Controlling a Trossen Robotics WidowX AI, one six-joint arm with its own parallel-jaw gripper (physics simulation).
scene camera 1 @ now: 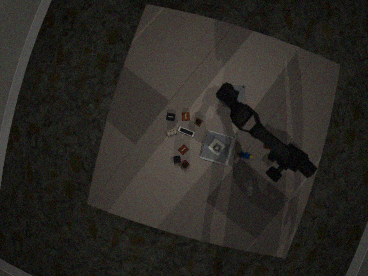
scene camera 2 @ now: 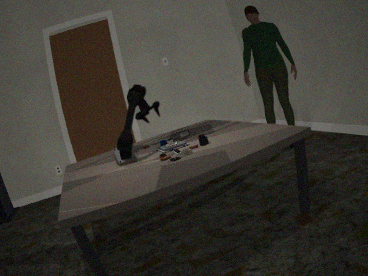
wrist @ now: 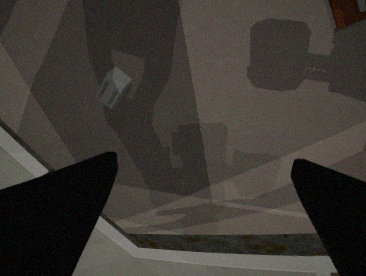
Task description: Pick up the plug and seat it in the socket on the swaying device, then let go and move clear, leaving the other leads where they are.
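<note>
A small blue piece with a yellow end [scene camera 1: 245,155] [scene camera 2: 163,143], seemingly the plug, lies right of the device. The device is a pale grey tray-like unit [scene camera 1: 206,154] bearing a light square with a dark-centred ring, seemingly the socket [scene camera 1: 216,147]. My gripper [scene camera 2: 152,117] [wrist: 205,164] is open and empty, high above the table near its right edge in scene camera 1. Its fingers are not distinct from the dark arm in that view. The wrist view shows bare table between and ahead of the fingers; the blue piece does not show there.
A grey slotted block [wrist: 114,88] lies ahead and left in the wrist view. An orange-brown block [wrist: 345,16] shows at its upper right corner. Several small pieces, including a black-and-white strip [scene camera 1: 186,131] and an orange block [scene camera 1: 183,149], lie left of the device. A dark block [scene camera 2: 203,140] stands on the table.
</note>
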